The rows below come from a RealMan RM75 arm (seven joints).
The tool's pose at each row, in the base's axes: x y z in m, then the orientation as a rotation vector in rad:
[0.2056 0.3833 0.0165 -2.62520 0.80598 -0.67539]
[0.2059 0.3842 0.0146 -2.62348 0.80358 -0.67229]
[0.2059 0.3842 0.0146 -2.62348 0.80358 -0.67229]
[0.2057 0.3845 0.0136 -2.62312 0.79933 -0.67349]
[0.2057 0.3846 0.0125 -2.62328 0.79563 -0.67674]
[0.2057 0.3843 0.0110 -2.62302 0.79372 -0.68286]
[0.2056 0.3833 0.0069 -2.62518 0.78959 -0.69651]
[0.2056 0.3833 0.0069 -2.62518 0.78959 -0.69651]
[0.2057 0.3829 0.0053 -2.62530 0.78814 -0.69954]
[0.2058 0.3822 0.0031 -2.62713 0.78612 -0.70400]
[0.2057 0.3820 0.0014 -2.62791 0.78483 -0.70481]
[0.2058 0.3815 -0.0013 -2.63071 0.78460 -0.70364]
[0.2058 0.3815 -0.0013 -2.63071 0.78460 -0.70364]
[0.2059 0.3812 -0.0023 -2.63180 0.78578 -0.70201]
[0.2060 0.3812 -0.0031 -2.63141 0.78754 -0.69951]
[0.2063 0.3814 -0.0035 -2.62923 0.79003 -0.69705]
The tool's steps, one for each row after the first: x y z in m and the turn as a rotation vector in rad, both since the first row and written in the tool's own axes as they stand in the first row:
[-0.0010 0.0000 0.0019 0.00247 -0.00273 -0.00022]
[-0.0010 0.0000 0.0019 0.00247 -0.00273 -0.00022]
[-0.0016 0.0002 0.0027 0.00448 -0.00269 -0.00274]
[-0.0021 0.0006 0.0036 0.00582 -0.00106 -0.00547]
[-0.0024 0.0015 0.0048 0.00679 0.00287 -0.00746]
[-0.0033 0.0040 0.0081 0.00646 0.01186 -0.01290]
[-0.0033 0.0040 0.0081 0.00646 0.01186 -0.01290]
[-0.0036 0.0050 0.0094 0.00690 0.01374 -0.01428]
[-0.0038 0.0064 0.0112 0.00605 0.01663 -0.01688]
[-0.0044 0.0073 0.0125 0.00587 0.01702 -0.01807]
[-0.0049 0.0088 0.0148 0.00351 0.01635 -0.01910]
[-0.0049 0.0088 0.0148 0.00351 0.01635 -0.01910]
[-0.0050 0.0094 0.0156 0.00210 0.01549 -0.01858]
[-0.0052 0.0097 0.0163 0.00177 0.01403 -0.01700]
[-0.0053 0.0096 0.0169 0.00272 0.01260 -0.01431]

